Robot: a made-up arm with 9 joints. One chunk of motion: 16 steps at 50 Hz.
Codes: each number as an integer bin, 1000 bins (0 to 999) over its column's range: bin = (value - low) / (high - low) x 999, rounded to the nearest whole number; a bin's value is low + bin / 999 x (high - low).
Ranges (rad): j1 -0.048..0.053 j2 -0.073..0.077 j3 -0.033..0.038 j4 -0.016..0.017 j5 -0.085..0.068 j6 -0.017..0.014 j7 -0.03..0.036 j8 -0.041..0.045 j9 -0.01..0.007
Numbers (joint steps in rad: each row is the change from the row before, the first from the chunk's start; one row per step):
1: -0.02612 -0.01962 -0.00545 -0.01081 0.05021 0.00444 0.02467 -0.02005 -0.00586
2: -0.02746 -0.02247 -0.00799 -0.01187 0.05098 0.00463 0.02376 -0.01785 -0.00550
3: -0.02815 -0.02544 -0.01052 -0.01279 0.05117 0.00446 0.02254 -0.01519 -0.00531
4: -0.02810 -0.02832 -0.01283 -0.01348 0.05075 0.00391 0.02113 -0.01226 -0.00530
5: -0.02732 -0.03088 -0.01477 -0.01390 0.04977 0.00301 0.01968 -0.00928 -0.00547
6: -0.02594 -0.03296 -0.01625 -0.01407 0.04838 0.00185 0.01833 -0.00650 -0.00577
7: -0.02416 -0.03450 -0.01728 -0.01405 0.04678 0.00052 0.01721 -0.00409 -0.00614
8: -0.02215 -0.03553 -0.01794 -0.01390 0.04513 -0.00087 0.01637 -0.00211 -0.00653
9: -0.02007 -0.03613 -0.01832 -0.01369 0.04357 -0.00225 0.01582 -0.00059 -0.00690
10: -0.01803 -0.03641 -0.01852 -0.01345 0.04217 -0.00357 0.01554 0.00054 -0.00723
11: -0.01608 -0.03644 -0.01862 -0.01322 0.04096 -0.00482 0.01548 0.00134 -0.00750
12: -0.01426 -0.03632 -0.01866 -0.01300 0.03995 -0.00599 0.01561 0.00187 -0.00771
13: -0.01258 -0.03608 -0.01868 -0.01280 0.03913 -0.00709 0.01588 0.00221 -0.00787
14: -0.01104 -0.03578 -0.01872 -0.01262 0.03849 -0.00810 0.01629 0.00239 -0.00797
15: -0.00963 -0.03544 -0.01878 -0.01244 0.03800 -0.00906 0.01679 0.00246 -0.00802
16: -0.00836 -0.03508 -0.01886 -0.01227 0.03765 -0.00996 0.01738 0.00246 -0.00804
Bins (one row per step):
1: 216 356 388 157 883 691 828 243 243
2: 203 337 352 125 888 697 814 269 264
3: 196 317 316 97 889 692 795 300 276
4: 197 298 284 76 886 674 774 334 276
5: 205 281 257 64 880 645 752 368 266
6: 218 267 236 58 871 607 732 401 249
7: 236 256 221 59 860 565 715 429 227
8: 256 250 212 64 850 520 702 452 204
9: 276 246 207 70 839 475 694 469 182
10: 296 244 204 77 830 433 689 483 163
11: 316 243 202 84 822 393 688 492 147
12: 334 244 202 91 816 355 690 498 135
13: 350 246 201 97 810 319 694 502 125
14: 366 248 201 102 806 287 701 504 119
15: 380 250 200 108 803 256 708 505 116
16: 392 253 199 113 801 227 717 505 115

